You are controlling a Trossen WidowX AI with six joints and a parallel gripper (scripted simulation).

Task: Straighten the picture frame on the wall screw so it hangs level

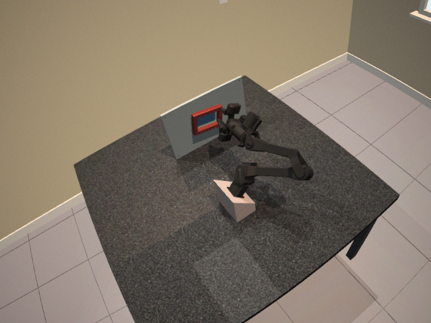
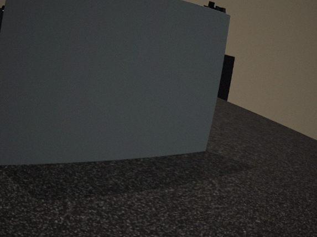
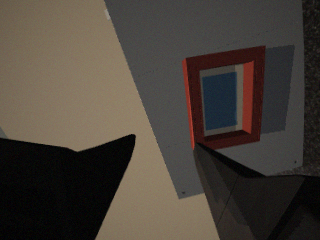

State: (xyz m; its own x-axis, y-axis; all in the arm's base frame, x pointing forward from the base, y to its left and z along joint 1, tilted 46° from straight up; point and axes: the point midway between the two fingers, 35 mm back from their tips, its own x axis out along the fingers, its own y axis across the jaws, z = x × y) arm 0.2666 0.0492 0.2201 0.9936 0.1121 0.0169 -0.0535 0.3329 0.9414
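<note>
Right now the picture frame is 13 cm ahead of my gripper tip, 11 cm below it and 3 cm to the left of it. From my gripper tip the other things lie so: grey wall panel (14 cm ahead, 12 cm below, 1 cm to the left).
</note>
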